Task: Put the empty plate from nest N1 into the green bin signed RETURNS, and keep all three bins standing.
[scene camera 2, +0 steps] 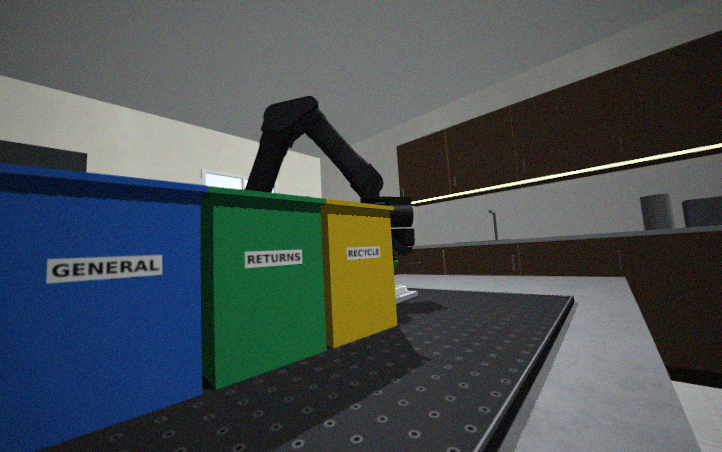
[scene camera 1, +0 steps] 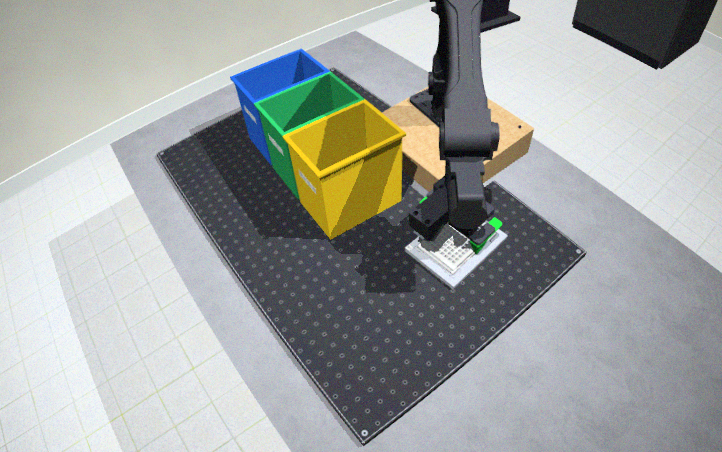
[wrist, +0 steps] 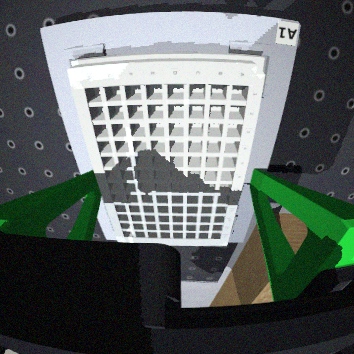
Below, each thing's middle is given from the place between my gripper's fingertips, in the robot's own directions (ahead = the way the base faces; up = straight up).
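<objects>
With respect to the white plate [scene camera 1: 451,249], my hand is 1 cm below it and 1 cm short of it. The pale nest [scene camera 1: 489,247] is 1 cm below my hand, 1 cm ahead of it and 1 cm to the left of it. I see the yellow recycle bin [scene camera 1: 348,165] 8 cm above my hand, 12 cm ahead of it and 20 cm to the right of it, whereas the green returns bin [scene camera 2: 262,290] is 8 cm above my hand, 12 cm ahead of it and 33 cm to the right of it. Going by their middles, the green returns bin is the farthest from my hand of the things named here.
</objects>
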